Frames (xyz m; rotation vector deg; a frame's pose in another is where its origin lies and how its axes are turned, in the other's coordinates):
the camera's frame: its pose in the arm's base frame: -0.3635 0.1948 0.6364 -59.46 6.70 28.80
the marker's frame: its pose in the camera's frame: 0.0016 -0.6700 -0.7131 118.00 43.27 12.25
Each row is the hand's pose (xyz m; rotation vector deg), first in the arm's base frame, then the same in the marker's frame.
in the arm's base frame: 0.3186 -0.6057 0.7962 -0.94 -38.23 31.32
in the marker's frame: 0.1617 0.1714 0.1655 -70.46 -84.04 47.17
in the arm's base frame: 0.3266 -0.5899 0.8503 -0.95 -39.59 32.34
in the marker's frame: 0.1287 0.2177 0.1684 -70.99 -84.64 48.81
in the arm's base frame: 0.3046 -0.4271 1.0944 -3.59 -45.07 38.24
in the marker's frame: -0.0099 0.4615 0.0793 -76.55 -86.19 55.70
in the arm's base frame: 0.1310 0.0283 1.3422 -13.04 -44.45 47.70
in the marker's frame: -0.1033 0.8343 -0.3096 -90.62 -80.51 58.64
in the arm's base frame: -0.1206 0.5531 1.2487 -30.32 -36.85 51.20
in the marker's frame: 0.0667 1.0152 -0.8443 -109.07 -72.19 47.75
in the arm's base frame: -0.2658 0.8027 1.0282 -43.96 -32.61 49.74
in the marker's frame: 0.2757 0.9850 -1.1399 -121.27 -69.04 36.06
